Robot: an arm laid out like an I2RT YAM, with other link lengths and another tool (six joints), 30 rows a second.
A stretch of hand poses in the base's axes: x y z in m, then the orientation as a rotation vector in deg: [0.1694, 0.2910, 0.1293, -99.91, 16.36, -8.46]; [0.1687, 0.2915, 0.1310, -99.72, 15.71, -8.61]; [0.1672, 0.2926, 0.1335, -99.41, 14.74, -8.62]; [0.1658, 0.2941, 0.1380, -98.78, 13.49, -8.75]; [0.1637, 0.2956, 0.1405, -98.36, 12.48, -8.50]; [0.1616, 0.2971, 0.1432, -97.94, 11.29, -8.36]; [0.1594, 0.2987, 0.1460, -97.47, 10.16, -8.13]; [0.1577, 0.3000, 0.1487, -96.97, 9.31, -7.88]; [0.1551, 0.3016, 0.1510, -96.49, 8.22, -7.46]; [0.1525, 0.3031, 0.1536, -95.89, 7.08, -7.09]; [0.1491, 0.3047, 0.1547, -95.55, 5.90, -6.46]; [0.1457, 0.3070, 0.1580, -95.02, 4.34, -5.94]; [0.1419, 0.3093, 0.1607, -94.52, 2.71, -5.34]
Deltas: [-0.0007, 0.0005, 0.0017, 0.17, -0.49, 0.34]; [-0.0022, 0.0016, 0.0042, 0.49, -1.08, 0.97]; [-0.0036, 0.0031, 0.0087, 1.10, -1.96, 1.69]; [-0.0057, 0.0046, 0.0112, 1.55, -2.42, 2.48]; [-0.0078, 0.0061, 0.0139, 1.98, -3.06, 3.34]; [-0.0100, 0.0077, 0.0167, 2.46, -3.61, 4.20]; [-0.0117, 0.0090, 0.0194, 2.98, -3.99, 4.89]; [-0.0143, 0.0106, 0.0217, 3.50, -4.39, 5.84]; [-0.0169, 0.0121, 0.0243, 4.12, -4.87, 6.79]; [-0.0203, 0.0137, 0.0254, 4.51, -5.17, 7.93]; [-0.0237, 0.0160, 0.0287, 5.05, -5.78, 9.26]; [-0.0275, 0.0183, 0.0314, 5.57, -6.37, 10.69]
